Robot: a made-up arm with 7 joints. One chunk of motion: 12 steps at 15 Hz.
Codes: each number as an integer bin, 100 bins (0 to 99) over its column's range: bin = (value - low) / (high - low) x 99, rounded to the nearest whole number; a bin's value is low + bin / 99 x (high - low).
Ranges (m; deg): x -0.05..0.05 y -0.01..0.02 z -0.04..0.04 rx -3..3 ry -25..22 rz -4..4
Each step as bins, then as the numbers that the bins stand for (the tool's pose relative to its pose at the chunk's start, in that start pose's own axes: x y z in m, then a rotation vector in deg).
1 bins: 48 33 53 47 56 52
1 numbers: -0.0015 0.0000 0.0028 -0.15 1.59 0.20
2 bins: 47 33 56 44 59 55
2 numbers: -0.0025 0.0000 0.0053 -0.33 3.01 0.44
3 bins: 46 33 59 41 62 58
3 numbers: -0.0035 0.0000 0.0077 -0.52 4.43 0.69
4 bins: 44 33 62 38 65 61
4 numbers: -0.0056 0.0000 0.0101 -0.70 5.86 0.93
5 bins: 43 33 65 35 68 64
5 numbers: -0.0066 0.0000 0.0125 -0.88 7.28 1.17
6 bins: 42 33 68 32 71 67
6 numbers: -0.0076 0.0000 0.0149 -1.06 8.71 1.41
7 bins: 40 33 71 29 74 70
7 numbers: -0.0096 0.0000 0.0174 -1.24 10.13 1.66
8 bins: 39 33 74 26 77 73
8 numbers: -0.0106 0.0000 0.0198 -1.42 11.56 1.90
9 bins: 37 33 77 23 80 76
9 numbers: -0.0126 0.0000 0.0222 -1.61 12.98 2.14
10 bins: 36 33 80 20 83 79
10 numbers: -0.0136 0.0000 0.0246 -1.79 14.40 2.38
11 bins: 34 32 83 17 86 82
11 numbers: -0.0157 -0.0003 0.0271 -1.97 15.83 2.63
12 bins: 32 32 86 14 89 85
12 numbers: -0.0177 -0.0003 0.0295 -2.15 17.25 2.87
